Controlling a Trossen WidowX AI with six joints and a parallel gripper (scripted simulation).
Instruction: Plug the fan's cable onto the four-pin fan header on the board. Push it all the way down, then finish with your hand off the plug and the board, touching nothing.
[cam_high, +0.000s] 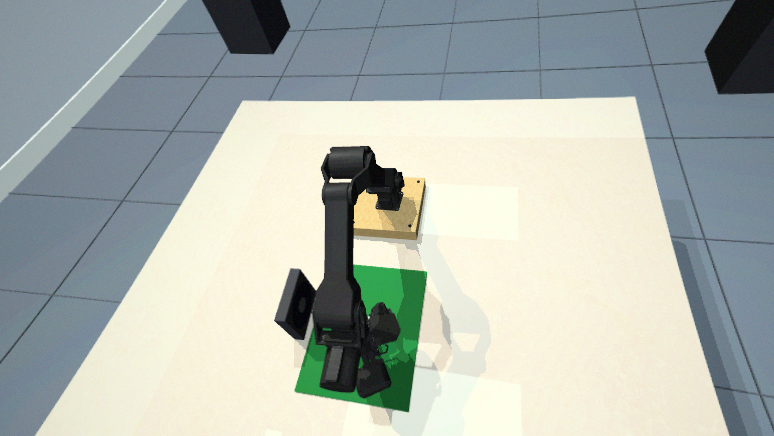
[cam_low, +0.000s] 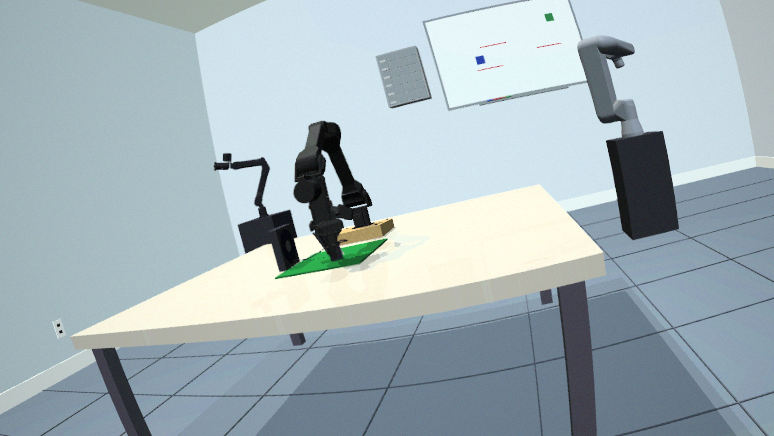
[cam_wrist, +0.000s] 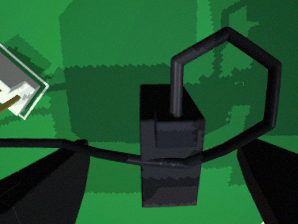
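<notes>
Now: gripper tip 10 mm past the black plug, 10 mm to the right of it and 10 mm below it. From my gripper tip the other things lie so: white four-pin fan header (70 mm behind, 20 mm to the right, 20 mm below); green board (60 mm behind, 30 mm to the right, 30 mm below); black fan (70 mm behind, 170 mm to the right, 40 mm above).
</notes>
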